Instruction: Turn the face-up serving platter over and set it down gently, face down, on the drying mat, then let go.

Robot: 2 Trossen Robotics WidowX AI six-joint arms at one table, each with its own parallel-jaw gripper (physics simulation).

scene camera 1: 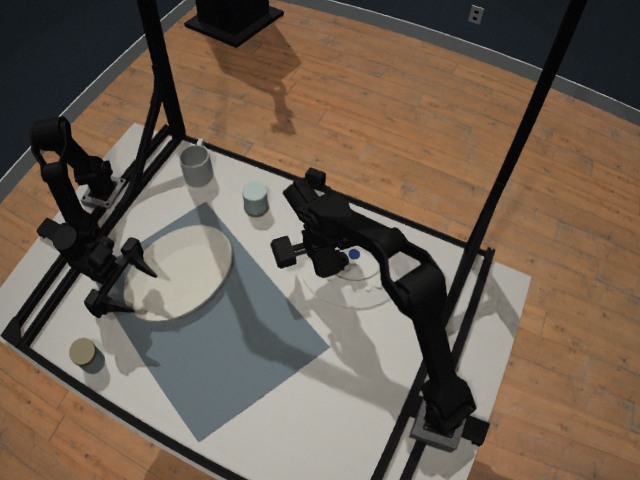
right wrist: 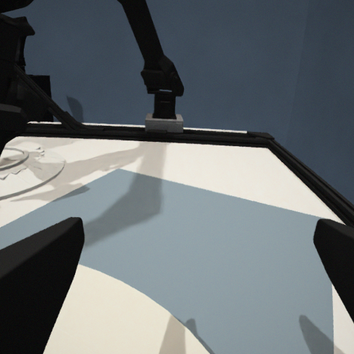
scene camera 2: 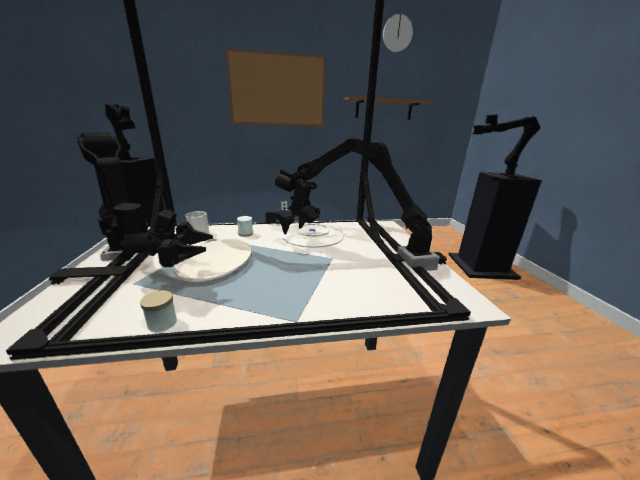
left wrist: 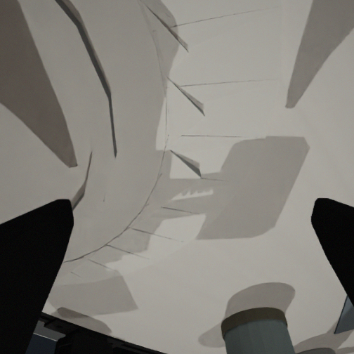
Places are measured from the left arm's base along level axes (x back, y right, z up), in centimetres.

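Pixels of known places: left gripper, fingertip midpoint: [scene camera 2: 292, 231]; right gripper, fingertip midpoint: [scene camera 1: 145, 293] [scene camera 2: 209, 242]; left arm's base, origin of the base link: [scene camera 1: 441, 419] [scene camera 2: 418, 251]; right arm's base, origin of the base link: [scene camera 1: 102, 189].
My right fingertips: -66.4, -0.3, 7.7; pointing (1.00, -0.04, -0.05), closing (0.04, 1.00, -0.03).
Note:
Ahead of a thing's pixels: the offset from my right fingertips to its top centre, as dx, dy, dz. "spot": to the spot under its first point. Level surfaces: height alone.
The cream oval platter {-0.9, +11.4, -9.8} [scene camera 1: 188, 268] [scene camera 2: 219, 259] [right wrist: 110, 315] lies on the blue-grey mat {dz -12.6} [scene camera 1: 222, 377] [scene camera 2: 276, 294] [right wrist: 225, 245], its broad, smooth side up. My right gripper [scene camera 1: 145, 293] [scene camera 2: 207, 243] [right wrist: 202, 230] is open over the platter's left part, its fingers pointing across it, with nothing between them. My left gripper [scene camera 2: 293, 228] [left wrist: 195, 210] is open and points down over the edge of a white round dish {+35.7, +32.1, -10.1} [scene camera 1: 361, 291] [scene camera 2: 328, 239] [left wrist: 135, 145] [right wrist: 52, 172]. The dish has a raised ring and a blue dot. In scene camera 1, the left fingertips are hidden.
A grey mug {-11.9, +41.7, -4.2} [scene camera 1: 196, 167] [scene camera 2: 196, 222] and a pale jar {+7.7, +36.9, -5.7} [scene camera 1: 255, 198] [scene camera 2: 245, 225] [left wrist: 257, 332] stand at the back. A jar with a tan lid {-9.6, -16.7, -5.7} [scene camera 1: 82, 352] [scene camera 2: 158, 311] stands at the front left. Black frame rails {spot: +3.1, -24.6, -10.8} [scene camera 1: 118, 413] [scene camera 2: 248, 332] and uprights surround the work area.

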